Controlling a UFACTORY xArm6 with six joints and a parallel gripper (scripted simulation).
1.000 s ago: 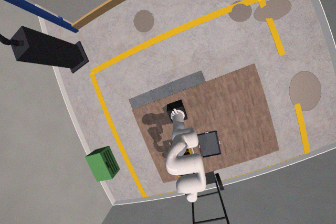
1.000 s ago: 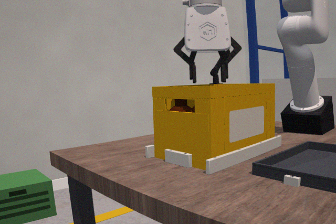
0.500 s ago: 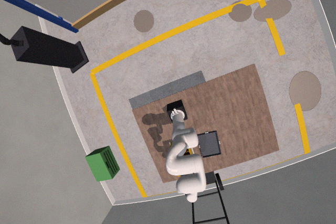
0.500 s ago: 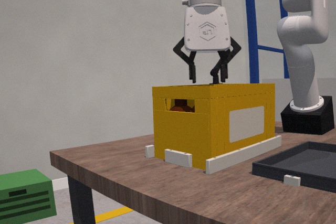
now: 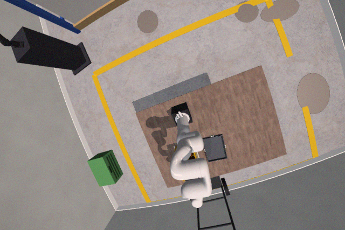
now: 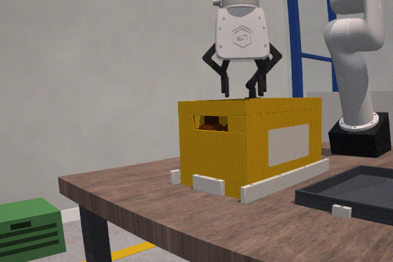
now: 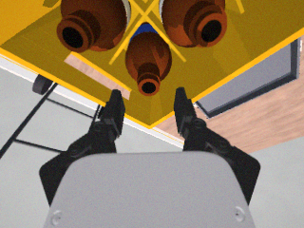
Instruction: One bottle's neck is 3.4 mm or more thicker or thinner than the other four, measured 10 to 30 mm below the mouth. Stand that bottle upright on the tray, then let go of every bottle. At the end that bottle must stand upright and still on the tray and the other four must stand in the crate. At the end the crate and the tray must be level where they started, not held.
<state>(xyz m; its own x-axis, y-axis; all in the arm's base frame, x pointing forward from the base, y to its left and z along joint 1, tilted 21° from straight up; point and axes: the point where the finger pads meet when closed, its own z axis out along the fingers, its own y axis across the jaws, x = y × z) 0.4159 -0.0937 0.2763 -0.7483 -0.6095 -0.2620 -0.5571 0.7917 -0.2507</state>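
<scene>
The yellow crate lies 110 mm below my hand, 90 mm behind it and 30 mm to the right of it. Round my hand: dark tray: 240 mm to the left, 190 mm below, 60 mm behind.
</scene>
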